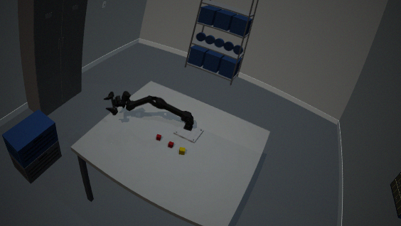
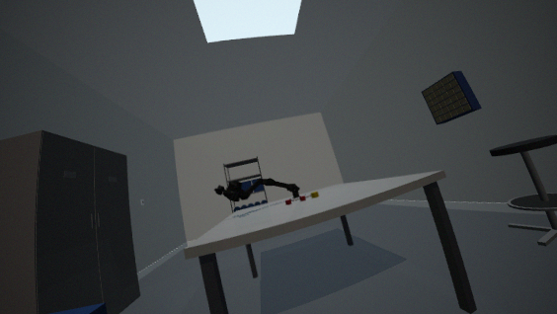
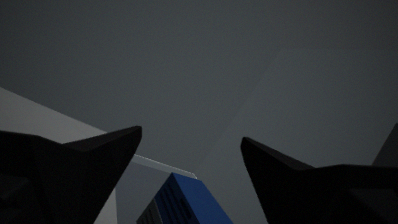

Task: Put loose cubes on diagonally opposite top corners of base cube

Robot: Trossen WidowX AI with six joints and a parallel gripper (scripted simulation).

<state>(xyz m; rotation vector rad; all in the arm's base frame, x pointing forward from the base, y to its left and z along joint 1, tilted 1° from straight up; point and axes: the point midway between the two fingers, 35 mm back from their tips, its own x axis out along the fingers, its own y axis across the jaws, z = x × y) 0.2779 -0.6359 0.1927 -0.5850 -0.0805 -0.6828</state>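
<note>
Right now my gripper tip is 690 mm to the right of the yellow cube, 190 mm above it and 10 mm past it.
</note>
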